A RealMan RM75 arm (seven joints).
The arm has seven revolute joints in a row. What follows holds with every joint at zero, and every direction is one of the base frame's.
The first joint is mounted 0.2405 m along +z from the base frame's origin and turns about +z.
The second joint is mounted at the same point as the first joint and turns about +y.
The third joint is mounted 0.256 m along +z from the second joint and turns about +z.
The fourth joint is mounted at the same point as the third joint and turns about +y.
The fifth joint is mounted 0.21 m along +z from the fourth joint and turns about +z.
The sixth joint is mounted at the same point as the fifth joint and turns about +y.
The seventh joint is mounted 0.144 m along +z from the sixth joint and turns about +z.
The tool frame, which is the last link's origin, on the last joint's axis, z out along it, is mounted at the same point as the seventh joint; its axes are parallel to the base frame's.
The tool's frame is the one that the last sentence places.
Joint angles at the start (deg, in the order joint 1, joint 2, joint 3, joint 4, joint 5, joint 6, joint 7):
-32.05 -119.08 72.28 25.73 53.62 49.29 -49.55
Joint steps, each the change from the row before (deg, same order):
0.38 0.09 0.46 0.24 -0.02 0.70 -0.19
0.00 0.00 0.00 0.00 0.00 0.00 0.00
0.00 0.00 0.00 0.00 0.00 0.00 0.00
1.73 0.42 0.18 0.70 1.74 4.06 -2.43
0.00 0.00 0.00 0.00 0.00 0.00 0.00
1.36 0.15 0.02 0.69 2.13 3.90 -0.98
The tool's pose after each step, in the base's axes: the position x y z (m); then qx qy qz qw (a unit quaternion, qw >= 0). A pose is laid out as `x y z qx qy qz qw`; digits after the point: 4 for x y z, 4 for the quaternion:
-0.2504 0.4001 -0.0260 -0.8479 -0.2022 -0.2831 0.4001
-0.2504 0.4001 -0.0260 -0.8479 -0.2022 -0.2831 0.4001
-0.2504 0.4001 -0.0260 -0.8479 -0.2022 -0.2831 0.4001
-0.2524 0.3891 -0.0247 -0.8530 -0.2021 -0.2997 0.3764
-0.2524 0.3891 -0.0247 -0.8530 -0.2021 -0.2997 0.3764
-0.2517 0.3783 -0.0256 -0.8618 -0.1905 -0.3105 0.3529

